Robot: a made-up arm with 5 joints. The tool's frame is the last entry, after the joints. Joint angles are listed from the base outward. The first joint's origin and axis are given. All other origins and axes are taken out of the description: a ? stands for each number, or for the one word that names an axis. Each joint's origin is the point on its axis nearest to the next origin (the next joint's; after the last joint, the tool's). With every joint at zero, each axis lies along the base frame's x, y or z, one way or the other. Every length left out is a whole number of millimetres.
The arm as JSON. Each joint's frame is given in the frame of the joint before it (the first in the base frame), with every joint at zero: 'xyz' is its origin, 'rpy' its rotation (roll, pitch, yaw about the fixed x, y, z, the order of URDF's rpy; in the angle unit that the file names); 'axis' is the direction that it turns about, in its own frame. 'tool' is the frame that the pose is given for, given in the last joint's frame.
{
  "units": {
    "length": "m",
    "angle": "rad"
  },
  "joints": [
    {
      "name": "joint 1",
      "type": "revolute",
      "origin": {
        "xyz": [
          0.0,
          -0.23,
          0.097
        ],
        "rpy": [
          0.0,
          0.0,
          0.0
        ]
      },
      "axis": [
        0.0,
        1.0,
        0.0
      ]
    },
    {
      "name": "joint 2",
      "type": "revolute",
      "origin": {
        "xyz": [
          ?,
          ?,
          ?
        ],
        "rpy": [
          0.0,
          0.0,
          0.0
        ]
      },
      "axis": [
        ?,
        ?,
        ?
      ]
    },
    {
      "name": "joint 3",
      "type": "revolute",
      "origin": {
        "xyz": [
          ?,
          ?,
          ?
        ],
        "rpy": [
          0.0,
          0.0,
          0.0
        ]
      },
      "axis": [
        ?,
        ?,
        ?
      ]
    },
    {
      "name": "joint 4",
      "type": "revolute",
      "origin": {
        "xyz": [
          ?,
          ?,
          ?
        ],
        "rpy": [
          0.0,
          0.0,
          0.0
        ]
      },
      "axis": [
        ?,
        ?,
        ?
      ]
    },
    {
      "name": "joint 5",
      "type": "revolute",
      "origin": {
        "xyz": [
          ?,
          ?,
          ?
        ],
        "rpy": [
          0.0,
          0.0,
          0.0
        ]
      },
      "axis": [
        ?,
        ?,
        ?
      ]
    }
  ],
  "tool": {
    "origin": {
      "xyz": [
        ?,
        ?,
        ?
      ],
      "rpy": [
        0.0,
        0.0,
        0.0
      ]
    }
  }
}
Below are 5 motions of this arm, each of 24 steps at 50 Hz.
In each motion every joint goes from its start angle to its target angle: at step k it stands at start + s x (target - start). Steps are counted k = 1, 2, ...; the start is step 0. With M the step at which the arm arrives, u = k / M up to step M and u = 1 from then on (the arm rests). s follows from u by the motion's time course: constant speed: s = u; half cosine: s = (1 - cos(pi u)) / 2; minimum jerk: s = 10 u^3 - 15 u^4 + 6 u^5.
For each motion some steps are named. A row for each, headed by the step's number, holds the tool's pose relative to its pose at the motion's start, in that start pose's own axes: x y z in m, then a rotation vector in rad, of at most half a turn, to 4 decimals.
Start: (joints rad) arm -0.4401 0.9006 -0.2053 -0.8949 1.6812
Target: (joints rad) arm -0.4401 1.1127 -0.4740 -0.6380 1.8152
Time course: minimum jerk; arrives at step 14
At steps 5, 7, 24:
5: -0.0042 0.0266 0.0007 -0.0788 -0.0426 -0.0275
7: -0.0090 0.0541 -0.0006 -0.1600 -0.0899 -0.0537
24: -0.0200 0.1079 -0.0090 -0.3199 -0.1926 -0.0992

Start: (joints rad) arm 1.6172 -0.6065 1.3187 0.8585 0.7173
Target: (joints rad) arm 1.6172 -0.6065 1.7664 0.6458 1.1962
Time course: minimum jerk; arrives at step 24
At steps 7, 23, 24:
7: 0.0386 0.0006 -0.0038 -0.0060 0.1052 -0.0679
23: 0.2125 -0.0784 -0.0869 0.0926 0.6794 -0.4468
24: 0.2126 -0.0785 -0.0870 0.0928 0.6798 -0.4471

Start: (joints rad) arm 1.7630 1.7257 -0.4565 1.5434 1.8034
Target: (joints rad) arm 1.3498 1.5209 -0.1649 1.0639 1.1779
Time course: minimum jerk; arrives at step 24
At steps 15, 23, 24:
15: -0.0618 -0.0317 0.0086 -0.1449 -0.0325 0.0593
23: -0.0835 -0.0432 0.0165 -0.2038 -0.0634 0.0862
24: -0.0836 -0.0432 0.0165 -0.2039 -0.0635 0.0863

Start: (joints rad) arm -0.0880 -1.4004 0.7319 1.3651 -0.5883
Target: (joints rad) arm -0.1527 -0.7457 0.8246 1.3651 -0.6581
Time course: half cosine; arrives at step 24
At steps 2, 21, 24:
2: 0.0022 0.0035 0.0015 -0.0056 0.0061 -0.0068
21: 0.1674 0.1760 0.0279 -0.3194 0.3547 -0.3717
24: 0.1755 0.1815 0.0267 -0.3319 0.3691 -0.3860

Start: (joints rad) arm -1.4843 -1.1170 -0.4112 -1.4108 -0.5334
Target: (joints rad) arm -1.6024 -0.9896 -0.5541 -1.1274 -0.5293
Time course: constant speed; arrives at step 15
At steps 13, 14, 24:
13: -0.1172 0.0074 -0.0391 0.0315 -0.3366 0.0770
14: -0.1257 0.0076 -0.0439 0.0341 -0.3632 0.0824
24: -0.1341 0.0077 -0.0489 0.0366 -0.3899 0.0876

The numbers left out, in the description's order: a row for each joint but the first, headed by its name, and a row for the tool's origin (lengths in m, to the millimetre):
joint 2: xyz -0.176 0.0 0.009, axis 1.0 0.0 0.0
joint 3: xyz 0.0 -0.091 -0.112, axis 0.0 0.0 -1.0
joint 4: xyz 0.035 0.061 0.0, axis 0.0 -1.0 0.0
joint 5: xyz -0.099 0.0 0.003, axis 0.0 1.0 0.0
tool: xyz 0.036 0.0 0.349

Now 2 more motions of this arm.
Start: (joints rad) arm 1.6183 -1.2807 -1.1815 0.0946 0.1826
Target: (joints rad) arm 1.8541 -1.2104 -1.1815 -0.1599 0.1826
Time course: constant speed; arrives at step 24
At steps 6, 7, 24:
6: 0.0088 -0.0132 0.0050 0.0158 0.0539 0.0587
7: 0.0104 -0.0152 0.0058 0.0182 0.0630 0.0685
24: 0.0399 -0.0433 0.0140 0.0464 0.2171 0.2394

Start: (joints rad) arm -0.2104 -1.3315 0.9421 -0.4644 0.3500
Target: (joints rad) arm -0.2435 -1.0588 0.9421 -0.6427 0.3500
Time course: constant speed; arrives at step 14
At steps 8, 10, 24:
8: 0.0701 -0.0145 -0.0167 0.0763 0.2244 0.0618
10: 0.0873 -0.0170 -0.0235 0.0946 0.2801 0.0789
24: 0.1209 -0.0201 -0.0401 0.1302 0.3912 0.1151

